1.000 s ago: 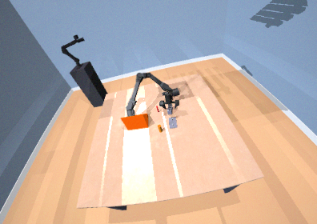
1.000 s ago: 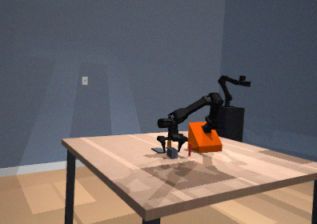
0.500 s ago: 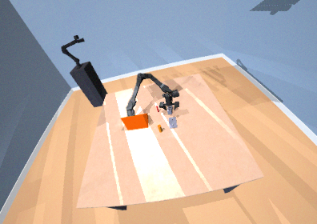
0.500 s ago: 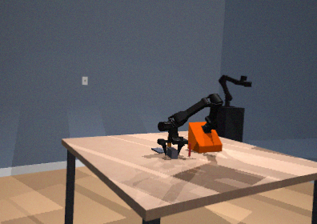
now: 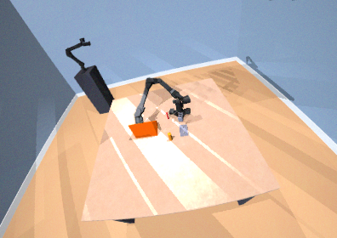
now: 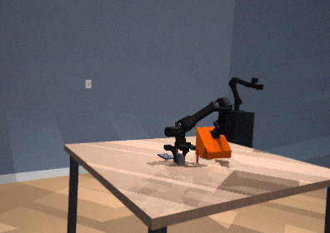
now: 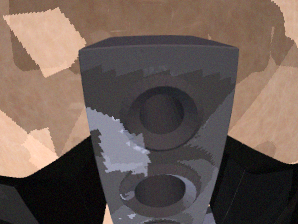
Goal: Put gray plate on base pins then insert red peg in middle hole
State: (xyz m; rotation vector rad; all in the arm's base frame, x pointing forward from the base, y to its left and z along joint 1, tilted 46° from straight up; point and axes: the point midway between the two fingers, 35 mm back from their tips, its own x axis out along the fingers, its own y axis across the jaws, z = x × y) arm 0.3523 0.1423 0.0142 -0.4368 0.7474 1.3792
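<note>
Right now my gripper tip is 150 mm to the left of the base. Also, from my gripper tip: red peg (120 mm behind, 30 mm above, 20 mm to the left); then orange-yellow object (220 mm to the right, 110 mm behind, 30 mm above); then gray plate (30 mm above).
</note>
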